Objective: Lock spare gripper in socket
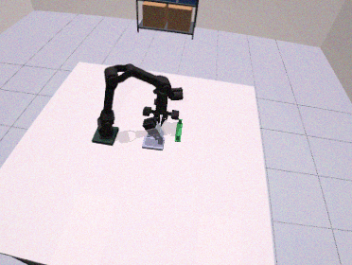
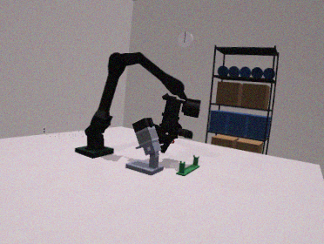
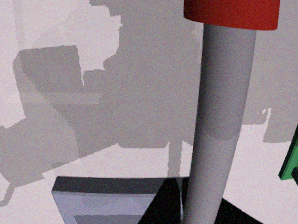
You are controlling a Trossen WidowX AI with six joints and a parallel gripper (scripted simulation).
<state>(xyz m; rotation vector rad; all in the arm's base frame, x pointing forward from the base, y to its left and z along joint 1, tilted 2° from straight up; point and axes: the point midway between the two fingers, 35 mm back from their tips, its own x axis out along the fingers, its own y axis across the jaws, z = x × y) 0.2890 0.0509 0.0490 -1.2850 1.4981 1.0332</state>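
The grey mount lies 80 mm to the right of my gripper tip and 20 mm behind it. From my gripper tip the other things lie so: spare gripper: 80 mm to the right, 70 mm above, 30 mm behind; then green cradle: 100 mm ahead, 30 mm below, 10 mm to the left.
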